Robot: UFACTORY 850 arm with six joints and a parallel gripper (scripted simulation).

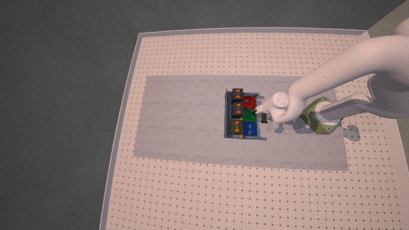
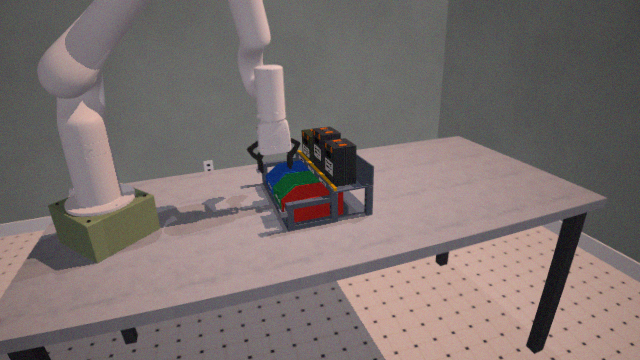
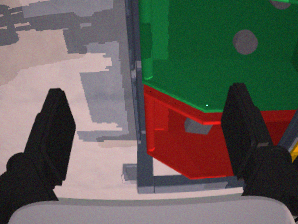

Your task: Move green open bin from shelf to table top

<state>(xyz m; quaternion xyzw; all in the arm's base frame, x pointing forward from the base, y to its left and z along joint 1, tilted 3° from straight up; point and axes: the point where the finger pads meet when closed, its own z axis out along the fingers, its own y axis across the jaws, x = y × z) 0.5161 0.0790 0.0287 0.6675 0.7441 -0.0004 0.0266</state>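
My hand is 10 mm past the shelf front rail and 120 mm above it. The rest, counted from my hand: blue bin (70 mm ahead, 120 mm to the left, 90 mm below); green open bin (80 mm ahead, 10 mm to the left, 90 mm below); red bin (90 mm ahead, 100 mm to the right, 90 mm below).
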